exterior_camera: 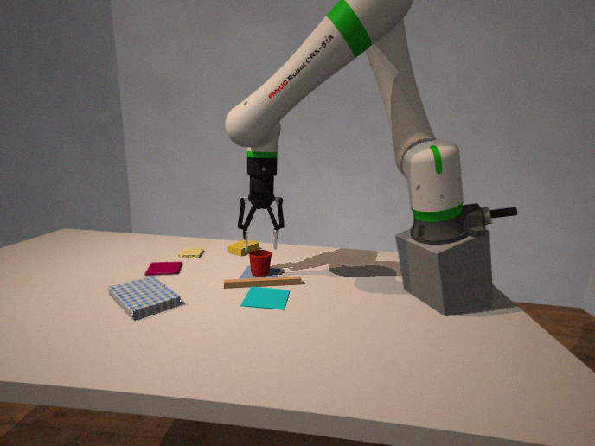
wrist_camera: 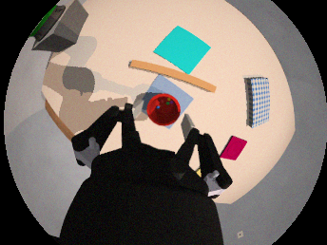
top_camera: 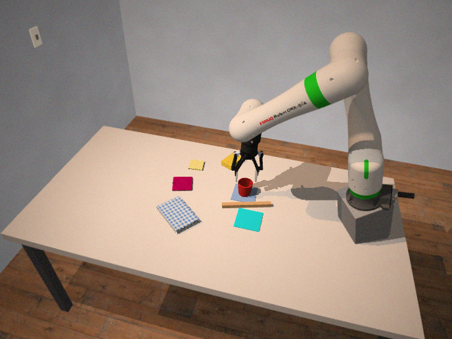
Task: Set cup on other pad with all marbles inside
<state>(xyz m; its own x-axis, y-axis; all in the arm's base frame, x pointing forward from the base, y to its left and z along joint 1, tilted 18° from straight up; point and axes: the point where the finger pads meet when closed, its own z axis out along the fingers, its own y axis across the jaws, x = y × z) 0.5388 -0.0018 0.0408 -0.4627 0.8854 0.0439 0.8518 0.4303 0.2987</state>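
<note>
Now: hand 9 cm above the red cup. Also, from my hand: wooden rail 4 cm behind, 8 cm to the left, 12 cm below; cyan pad 8 cm behind, 15 cm to the left, 12 cm below.
</note>
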